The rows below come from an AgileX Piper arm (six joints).
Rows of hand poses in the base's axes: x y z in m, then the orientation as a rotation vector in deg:
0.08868, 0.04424, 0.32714, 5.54, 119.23, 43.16
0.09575, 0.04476, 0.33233, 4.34, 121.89, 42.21
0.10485, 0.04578, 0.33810, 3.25, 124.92, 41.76
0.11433, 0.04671, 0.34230, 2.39, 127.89, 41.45
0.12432, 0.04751, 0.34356, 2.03, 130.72, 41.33
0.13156, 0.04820, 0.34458, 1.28, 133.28, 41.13
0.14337, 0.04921, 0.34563, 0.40, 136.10, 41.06
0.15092, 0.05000, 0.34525, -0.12, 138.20, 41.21
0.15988, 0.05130, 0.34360, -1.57, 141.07, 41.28
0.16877, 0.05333, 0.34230, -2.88, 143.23, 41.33
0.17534, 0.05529, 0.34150, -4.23, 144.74, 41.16
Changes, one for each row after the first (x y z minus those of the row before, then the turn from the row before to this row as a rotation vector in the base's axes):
0.00707, 0.00052, 0.00519, -1.66, 1.98, 1.02
0.00910, 0.00102, 0.00577, -1.33, 2.46, 1.24
0.00948, 0.00093, 0.00420, -1.12, 2.51, 1.12
0.00999, 0.00080, 0.00126, -0.78, 2.54, 0.82
0.00724, 0.00069, 0.00102, -0.88, 2.19, 1.00
0.01181, 0.00101, 0.00105, -0.86, 2.44, 1.18
0.00755, 0.00079, -0.00038, -0.45, 1.89, 0.84
0.00896, 0.00130, -0.00165, -0.87, 2.42, 1.61
0.00889, 0.00203, -0.00130, -0.69, 1.79, 1.35
0.00657, 0.00196, -0.00080, -0.70, 1.14, 1.19

